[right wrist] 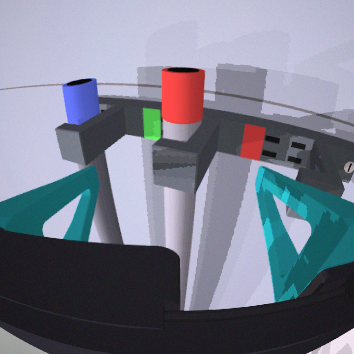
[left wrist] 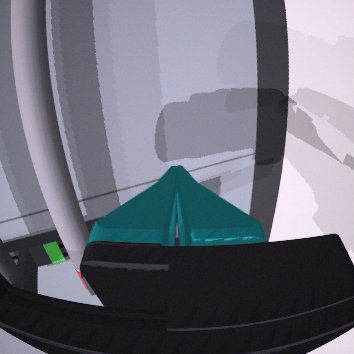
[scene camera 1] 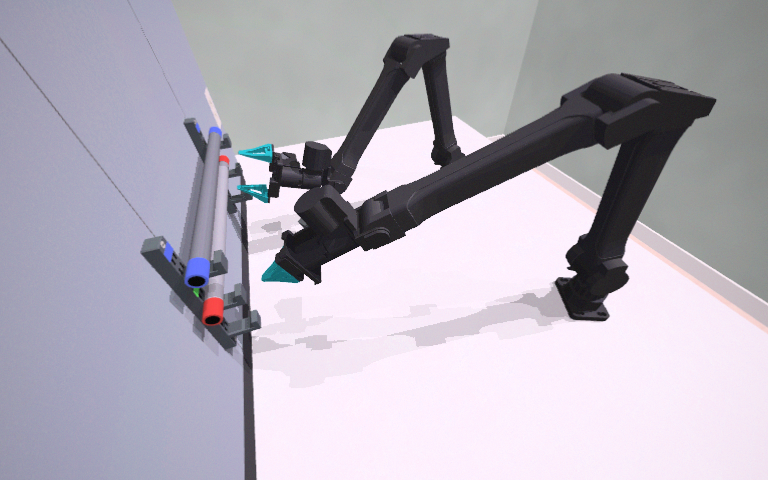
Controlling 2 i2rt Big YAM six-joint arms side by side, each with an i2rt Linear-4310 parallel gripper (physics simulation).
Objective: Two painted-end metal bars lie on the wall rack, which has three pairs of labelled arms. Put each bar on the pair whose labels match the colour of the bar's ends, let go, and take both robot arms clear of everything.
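Pixels of known places: left gripper, fingertip midpoint: (left wrist: pixel 176 174) (scene camera 1: pixel 262 278); right gripper, fingertip midpoint: (right wrist: pixel 176 174) (scene camera 1: pixel 237 170); left arm's base, origin of the base link: (scene camera 1: pixel 579 299).
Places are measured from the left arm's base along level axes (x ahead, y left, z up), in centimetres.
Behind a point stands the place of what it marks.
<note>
The blue-ended bar (scene camera 1: pixel 206 203) @(x 77.0, y 10.7, z 36.4 cm) (right wrist: pixel 81 102) @(x 89.4, y -17.8, z 34.4 cm) rests on the arm pair by the blue label (scene camera 1: pixel 169 251) @(x 74.7, y 23.0, z 38.1 cm). The red-ended bar (scene camera 1: pixel 219 226) @(x 79.4, y 7.9, z 28.9 cm) (left wrist: pixel 40 125) @(x 77.2, y 11.4, z 27.6 cm) (right wrist: pixel 183 97) @(x 90.4, y -18.1, z 27.3 cm) rests on the middle pair, by the green label (scene camera 1: pixel 197 292) @(x 74.4, y 23.7, z 30.3 cm) (left wrist: pixel 54 252) @(x 74.6, y 23.2, z 30.6 cm) (right wrist: pixel 152 123). The pair by the red label (right wrist: pixel 253 142) @(x 91.3, y -14.3, z 23.1 cm) holds no bar. My right gripper (scene camera 1: pixel 239 169) @(x 87.0, y -15.3, z 26.9 cm) (right wrist: pixel 176 174) @(x 87.0, y -15.3, z 26.9 cm) is open and empty, its fingertips apart from the bars; in the right wrist view the red-ended bar shows between them. My left gripper (scene camera 1: pixel 263 277) @(x 72.0, y 13.1, z 20.5 cm) (left wrist: pixel 176 174) @(x 72.0, y 13.1, z 20.5 cm) is shut and empty, out from the rack.
The dark wall rack (scene camera 1: pixel 151 254) (right wrist: pixel 230 137) has arms that jut out from the wall. The outermost arm (scene camera 1: pixel 246 323) @(x 71.9, y 21.9, z 19.1 cm) stands beside the near red end. A dark edge strip (scene camera 1: pixel 249 418) @(x 72.7, y 32.3, z 3.0 cm) (left wrist: pixel 272 75) @(x 81.8, y 12.1, z 3.3 cm) runs along the foot of the wall.
</note>
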